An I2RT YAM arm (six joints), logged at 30 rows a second.
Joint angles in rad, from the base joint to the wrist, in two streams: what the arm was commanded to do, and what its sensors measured. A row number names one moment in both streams.
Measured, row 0:
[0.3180, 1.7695, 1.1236, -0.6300, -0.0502, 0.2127]
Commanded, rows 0 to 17:
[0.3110, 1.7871, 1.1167, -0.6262, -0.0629, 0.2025]
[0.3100, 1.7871, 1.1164, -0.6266, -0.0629, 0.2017]
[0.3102, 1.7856, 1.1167, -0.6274, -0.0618, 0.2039]
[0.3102, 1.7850, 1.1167, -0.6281, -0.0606, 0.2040]
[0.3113, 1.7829, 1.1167, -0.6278, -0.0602, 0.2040]
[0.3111, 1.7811, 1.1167, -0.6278, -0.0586, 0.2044]
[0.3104, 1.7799, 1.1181, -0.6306, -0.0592, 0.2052]
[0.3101, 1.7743, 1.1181, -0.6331, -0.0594, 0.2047]
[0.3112, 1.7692, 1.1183, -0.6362, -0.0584, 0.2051]
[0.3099, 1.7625, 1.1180, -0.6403, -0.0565, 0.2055]
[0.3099, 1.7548, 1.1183, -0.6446, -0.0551, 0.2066]
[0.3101, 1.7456, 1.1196, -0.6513, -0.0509, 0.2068]
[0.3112, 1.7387, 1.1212, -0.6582, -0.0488, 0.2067]
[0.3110, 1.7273, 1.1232, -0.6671, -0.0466, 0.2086]
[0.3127, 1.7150, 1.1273, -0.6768, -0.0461, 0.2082]
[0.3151, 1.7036, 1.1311, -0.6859, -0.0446, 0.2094]
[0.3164, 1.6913, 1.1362, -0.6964, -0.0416, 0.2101]
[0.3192, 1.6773, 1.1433, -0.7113, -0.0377, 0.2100]
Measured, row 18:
[0.3183, 1.7390, 1.1236, -0.6552, -0.0513, 0.2127]
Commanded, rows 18 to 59:
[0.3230, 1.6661, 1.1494, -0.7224, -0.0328, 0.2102]
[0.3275, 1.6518, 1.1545, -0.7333, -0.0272, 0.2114]
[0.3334, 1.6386, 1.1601, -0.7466, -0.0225, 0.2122]
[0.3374, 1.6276, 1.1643, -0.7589, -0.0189, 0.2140]
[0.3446, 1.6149, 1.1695, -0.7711, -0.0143, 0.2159]
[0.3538, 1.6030, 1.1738, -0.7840, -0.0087, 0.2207]
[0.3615, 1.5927, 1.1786, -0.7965, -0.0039, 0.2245]
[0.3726, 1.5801, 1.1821, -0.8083, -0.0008, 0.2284]
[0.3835, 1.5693, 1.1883, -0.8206, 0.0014, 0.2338]
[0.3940, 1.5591, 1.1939, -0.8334, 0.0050, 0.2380]
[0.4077, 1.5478, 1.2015, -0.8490, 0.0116, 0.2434]
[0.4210, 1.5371, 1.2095, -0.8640, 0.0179, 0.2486]
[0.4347, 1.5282, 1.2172, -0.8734, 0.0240, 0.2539]
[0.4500, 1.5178, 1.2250, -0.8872, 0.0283, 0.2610]
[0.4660, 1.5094, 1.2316, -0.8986, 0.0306, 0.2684]
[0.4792, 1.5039, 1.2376, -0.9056, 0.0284, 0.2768]
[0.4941, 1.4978, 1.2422, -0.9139, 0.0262, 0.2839]
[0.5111, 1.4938, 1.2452, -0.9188, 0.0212, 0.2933]
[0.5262, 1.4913, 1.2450, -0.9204, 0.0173, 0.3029]
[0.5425, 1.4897, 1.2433, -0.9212, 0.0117, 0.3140]
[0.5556, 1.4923, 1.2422, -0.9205, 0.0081, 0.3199]
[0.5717, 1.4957, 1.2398, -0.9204, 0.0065, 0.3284]
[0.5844, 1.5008, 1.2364, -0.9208, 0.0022, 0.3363]
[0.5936, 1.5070, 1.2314, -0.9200, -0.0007, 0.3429]
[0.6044, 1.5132, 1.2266, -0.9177, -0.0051, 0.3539]
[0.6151, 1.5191, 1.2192, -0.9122, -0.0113, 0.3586]
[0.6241, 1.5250, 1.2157, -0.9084, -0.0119, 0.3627]
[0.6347, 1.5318, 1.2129, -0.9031, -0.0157, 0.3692]
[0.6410, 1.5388, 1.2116, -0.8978, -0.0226, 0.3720]
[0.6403, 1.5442, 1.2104, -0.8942, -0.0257, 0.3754]
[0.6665, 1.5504, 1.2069, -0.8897, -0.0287, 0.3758]
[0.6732, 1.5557, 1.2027, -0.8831, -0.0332, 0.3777]
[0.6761, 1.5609, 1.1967, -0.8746, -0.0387, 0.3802]
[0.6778, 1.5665, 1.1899, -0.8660, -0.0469, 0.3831]
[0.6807, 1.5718, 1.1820, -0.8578, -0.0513, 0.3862]
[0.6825, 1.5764, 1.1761, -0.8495, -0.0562, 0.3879]
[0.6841, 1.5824, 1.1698, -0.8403, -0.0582, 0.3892]
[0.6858, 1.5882, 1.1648, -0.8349, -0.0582, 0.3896]
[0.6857, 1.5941, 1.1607, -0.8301, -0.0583, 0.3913]
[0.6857, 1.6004, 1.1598, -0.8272, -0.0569, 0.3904]
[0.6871, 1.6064, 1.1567, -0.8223, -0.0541, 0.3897]
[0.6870, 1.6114, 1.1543, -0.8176, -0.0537, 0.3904]
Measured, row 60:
[0.6815, 1.5902, 1.1687, -0.8356, -0.0460, 0.3756]
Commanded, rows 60 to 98:
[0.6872, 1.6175, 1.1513, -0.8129, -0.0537, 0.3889]
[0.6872, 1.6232, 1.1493, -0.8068, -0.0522, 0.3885]
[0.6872, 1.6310, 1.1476, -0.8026, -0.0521, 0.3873]
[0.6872, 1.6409, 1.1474, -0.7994, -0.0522, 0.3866]
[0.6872, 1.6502, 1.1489, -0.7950, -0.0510, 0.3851]
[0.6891, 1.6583, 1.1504, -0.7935, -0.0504, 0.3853]
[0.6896, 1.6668, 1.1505, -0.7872, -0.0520, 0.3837]
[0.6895, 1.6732, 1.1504, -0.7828, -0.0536, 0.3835]
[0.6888, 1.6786, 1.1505, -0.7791, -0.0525, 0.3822]
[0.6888, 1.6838, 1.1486, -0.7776, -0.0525, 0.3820]
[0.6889, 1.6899, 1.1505, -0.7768, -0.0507, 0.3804]
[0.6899, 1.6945, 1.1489, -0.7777, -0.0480, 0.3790]
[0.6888, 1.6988, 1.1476, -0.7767, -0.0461, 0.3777]
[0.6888, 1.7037, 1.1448, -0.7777, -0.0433, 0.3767]
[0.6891, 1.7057, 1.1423, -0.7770, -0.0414, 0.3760]
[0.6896, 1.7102, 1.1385, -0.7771, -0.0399, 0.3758]
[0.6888, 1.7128, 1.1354, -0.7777, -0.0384, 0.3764]
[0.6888, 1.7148, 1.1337, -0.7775, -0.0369, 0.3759]
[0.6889, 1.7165, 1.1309, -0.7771, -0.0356, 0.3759]
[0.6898, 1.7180, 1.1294, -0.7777, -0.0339, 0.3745]
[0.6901, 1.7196, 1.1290, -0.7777, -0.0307, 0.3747]
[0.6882, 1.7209, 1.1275, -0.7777, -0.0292, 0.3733]
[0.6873, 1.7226, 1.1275, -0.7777, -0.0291, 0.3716]
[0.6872, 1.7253, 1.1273, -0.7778, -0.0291, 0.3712]
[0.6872, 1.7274, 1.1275, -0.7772, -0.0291, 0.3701]
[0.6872, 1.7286, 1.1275, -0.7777, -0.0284, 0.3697]
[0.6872, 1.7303, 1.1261, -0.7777, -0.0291, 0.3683]
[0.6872, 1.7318, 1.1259, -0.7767, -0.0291, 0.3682]
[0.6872, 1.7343, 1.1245, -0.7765, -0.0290, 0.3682]
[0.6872, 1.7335, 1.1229, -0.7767, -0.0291, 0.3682]
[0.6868, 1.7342, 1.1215, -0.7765, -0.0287, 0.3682]
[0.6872, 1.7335, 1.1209, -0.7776, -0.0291, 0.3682]
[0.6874, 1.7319, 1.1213, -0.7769, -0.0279, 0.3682]
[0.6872, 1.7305, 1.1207, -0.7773, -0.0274, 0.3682]
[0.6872, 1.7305, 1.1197, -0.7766, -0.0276, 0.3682]
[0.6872, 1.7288, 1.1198, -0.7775, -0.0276, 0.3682]
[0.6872, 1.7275, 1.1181, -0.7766, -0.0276, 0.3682]
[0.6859, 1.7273, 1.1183, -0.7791, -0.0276, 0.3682]
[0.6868, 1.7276, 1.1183, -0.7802, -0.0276, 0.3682]
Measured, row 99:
[0.6815, 1.7100, 1.1374, -0.7704, -0.0441, 0.3748]
